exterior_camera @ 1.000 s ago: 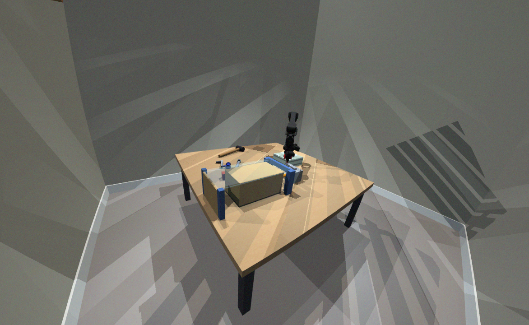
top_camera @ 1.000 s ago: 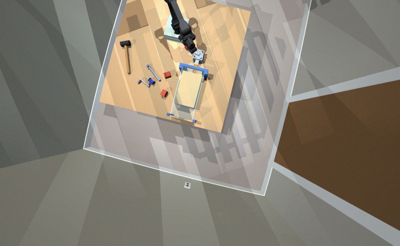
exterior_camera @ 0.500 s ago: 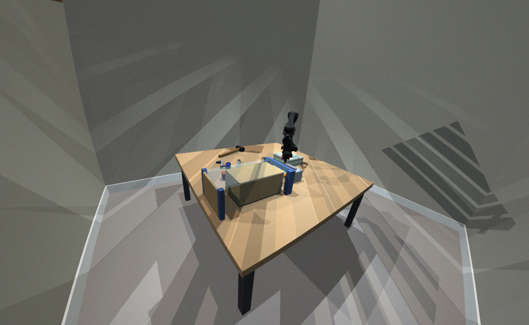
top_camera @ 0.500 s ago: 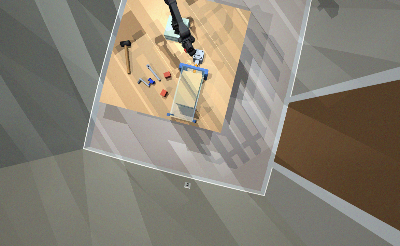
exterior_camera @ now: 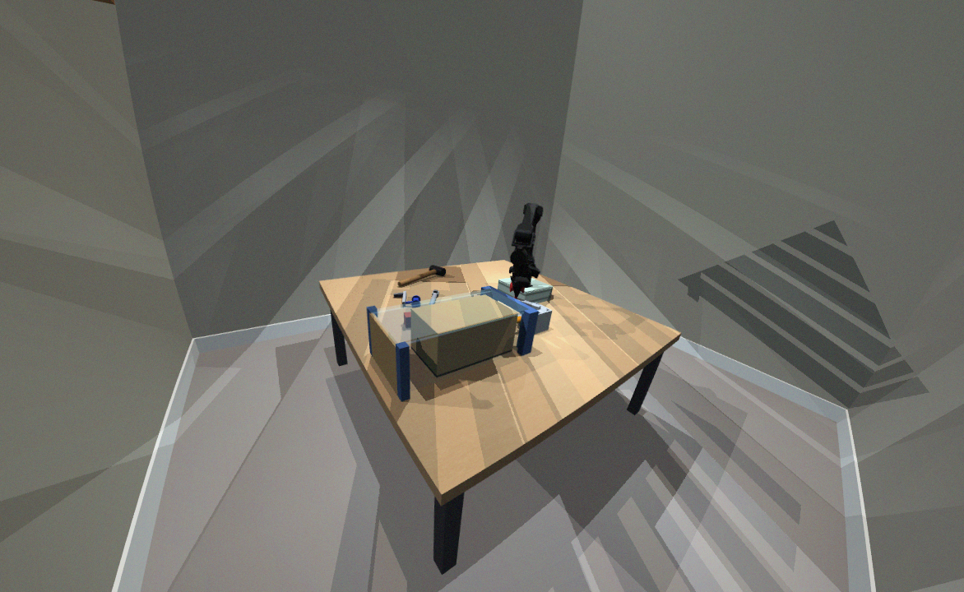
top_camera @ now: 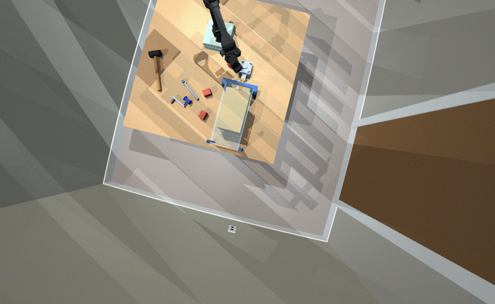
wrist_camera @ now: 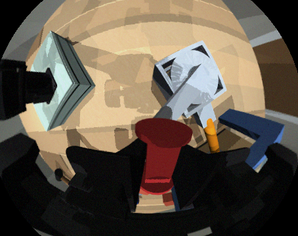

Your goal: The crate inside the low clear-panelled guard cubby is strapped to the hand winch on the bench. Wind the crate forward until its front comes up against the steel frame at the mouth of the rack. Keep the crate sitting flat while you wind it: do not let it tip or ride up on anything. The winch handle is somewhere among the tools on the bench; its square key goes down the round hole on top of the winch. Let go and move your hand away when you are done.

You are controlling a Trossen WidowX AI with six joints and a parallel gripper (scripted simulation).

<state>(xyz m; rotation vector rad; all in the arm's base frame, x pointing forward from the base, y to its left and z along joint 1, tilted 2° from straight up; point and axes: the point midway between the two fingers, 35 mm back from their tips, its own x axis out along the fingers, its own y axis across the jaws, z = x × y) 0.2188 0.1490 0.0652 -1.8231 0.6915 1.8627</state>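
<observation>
My gripper tip is now 4 cm to the right of the winch handle, 1 cm past it and 1 cm above it. From my gripper tip the other things lie so: orange strap (9 cm to the left, 5 cm below, 4 cm ahead); then red knob (2 cm above); then grey winch (9 cm to the left, 8 cm below, 4 cm behind).
</observation>
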